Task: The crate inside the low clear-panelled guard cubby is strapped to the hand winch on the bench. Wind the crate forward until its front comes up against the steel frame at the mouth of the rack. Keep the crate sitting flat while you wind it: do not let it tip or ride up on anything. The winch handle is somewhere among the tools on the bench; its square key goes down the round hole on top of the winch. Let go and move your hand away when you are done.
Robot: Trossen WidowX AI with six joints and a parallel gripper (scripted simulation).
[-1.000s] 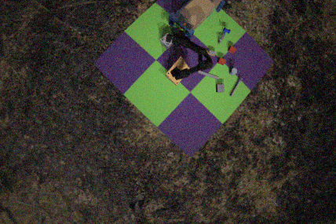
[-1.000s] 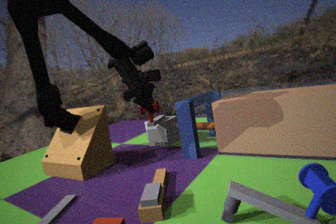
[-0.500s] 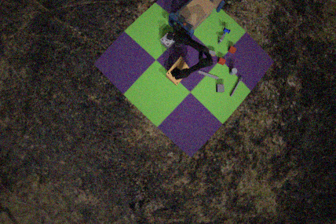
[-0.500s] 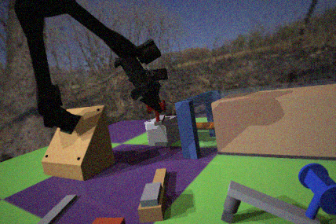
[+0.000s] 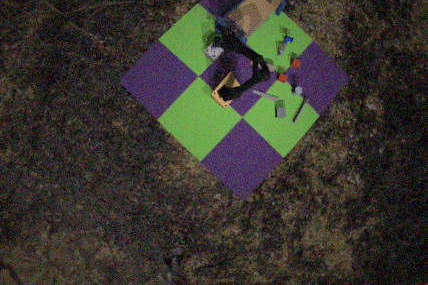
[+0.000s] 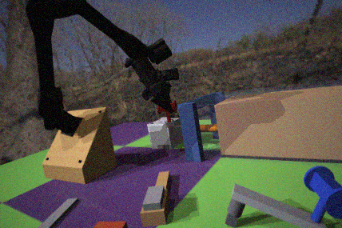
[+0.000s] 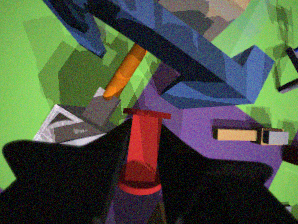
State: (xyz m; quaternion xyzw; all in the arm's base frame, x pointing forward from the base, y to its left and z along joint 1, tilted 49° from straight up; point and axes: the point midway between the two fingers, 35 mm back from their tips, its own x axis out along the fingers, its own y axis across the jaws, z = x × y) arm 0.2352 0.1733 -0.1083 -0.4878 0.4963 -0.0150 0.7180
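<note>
Now: gripper tip 10 cm past the grey winch, 5 cm to the right of it and 10 cm above it. Round my gripper tip: red grip 1 cm behind, 1 cm to the right; then grey bar 2 cm behind, 42 cm to the right, 13 cm below; then wood-and-grey block 12 cm ahead, 25 cm to the right, 11 cm below.
</note>
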